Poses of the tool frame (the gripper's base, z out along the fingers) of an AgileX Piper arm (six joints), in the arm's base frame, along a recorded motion.
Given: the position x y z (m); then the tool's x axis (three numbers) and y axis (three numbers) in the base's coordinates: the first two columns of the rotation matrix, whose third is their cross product.
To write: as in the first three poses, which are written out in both.
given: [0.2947 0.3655 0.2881 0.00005 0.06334 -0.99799 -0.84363 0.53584 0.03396]
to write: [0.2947 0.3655 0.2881 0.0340 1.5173 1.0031]
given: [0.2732 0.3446 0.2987 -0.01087 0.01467 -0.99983 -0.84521 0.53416 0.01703]
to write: [0.2732 0.3446 0.2987 0.0170 1.5642 1.0071]
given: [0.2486 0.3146 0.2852 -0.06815 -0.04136 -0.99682 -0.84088 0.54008 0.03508]
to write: [0.2486 0.3146 0.2852 0.0352 1.6424 1.0024]
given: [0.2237 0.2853 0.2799 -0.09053 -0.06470 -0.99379 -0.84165 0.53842 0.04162]
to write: [0.2237 0.2853 0.2799 0.0419 1.6742 1.0060]
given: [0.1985 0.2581 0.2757 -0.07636 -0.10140 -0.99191 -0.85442 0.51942 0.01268]
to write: [0.1985 0.2581 0.2757 0.0128 1.6974 1.0262]
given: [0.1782 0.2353 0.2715 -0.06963 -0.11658 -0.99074 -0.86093 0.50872 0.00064]
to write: [0.1782 0.2353 0.2715 0.0007 1.7070 1.0372]
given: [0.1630 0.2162 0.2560 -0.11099 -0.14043 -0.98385 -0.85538 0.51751 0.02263]
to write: [0.1630 0.2162 0.2560 0.0230 1.7493 1.0308]
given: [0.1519 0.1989 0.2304 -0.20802 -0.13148 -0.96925 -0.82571 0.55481 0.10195]
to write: [0.1519 0.1989 0.2304 0.1048 1.7967 1.0027]
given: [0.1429 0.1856 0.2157 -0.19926 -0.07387 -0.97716 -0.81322 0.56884 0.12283]
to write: [0.1429 0.1856 0.2157 0.1250 1.7451 0.9822]
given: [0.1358 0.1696 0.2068 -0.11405 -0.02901 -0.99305 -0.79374 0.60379 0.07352]
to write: [0.1358 0.1696 0.2068 0.0739 1.6628 0.9273]
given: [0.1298 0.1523 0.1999 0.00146 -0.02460 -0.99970 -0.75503 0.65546 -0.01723]
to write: [0.1298 0.1523 0.1999 -0.0172 1.5884 0.8556]
